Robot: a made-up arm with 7 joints.
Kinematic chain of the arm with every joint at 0, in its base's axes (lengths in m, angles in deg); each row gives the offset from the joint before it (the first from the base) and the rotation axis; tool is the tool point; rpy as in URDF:
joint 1: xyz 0 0 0.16 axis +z
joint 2: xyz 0 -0.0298 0.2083 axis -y
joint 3: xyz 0 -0.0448 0.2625 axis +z
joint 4: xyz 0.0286 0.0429 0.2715 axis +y
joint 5: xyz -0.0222 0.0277 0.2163 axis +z
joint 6: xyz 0 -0.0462 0.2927 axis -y
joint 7: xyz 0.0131 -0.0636 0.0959 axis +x
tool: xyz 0 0 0 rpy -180 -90 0
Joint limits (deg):
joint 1: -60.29..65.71
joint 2: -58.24..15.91
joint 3: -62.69..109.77
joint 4: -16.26..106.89
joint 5: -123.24..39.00
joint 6: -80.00..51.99
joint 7: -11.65..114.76
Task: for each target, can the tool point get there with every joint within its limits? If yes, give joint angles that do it. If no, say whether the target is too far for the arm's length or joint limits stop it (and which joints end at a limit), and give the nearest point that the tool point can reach.
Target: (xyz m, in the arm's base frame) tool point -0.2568 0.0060 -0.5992
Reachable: no: joint limits stop it (at a limit: joint 1, joint 2, joint 4, joint 5) | nearest point 0.0849 0.5057 0.0778 | short by 0.908 m
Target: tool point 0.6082 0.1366 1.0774
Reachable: yes | joints 39.56 3.48 -24.55 89.43 -96.76 -6.54 76.41
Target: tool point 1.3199 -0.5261 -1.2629
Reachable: no: too far | nearest point 0.7035 -0.2804 0.0620 | short by 1.482 m
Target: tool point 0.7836 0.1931 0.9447
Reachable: yes | joints 16.66 -19.74 4.44 72.80 -26.11 34.49 6.68
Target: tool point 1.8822 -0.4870 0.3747
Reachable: no: too far | nearest point 1.0612 -0.2746 0.5192 | short by 0.860 m
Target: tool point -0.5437 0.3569 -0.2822
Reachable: no: joint limits stop it (at a limit: joint 1, joint 2, joint 4, joint 5) | nearest point -0.1507 0.5405 0.2027 | short by 0.651 m
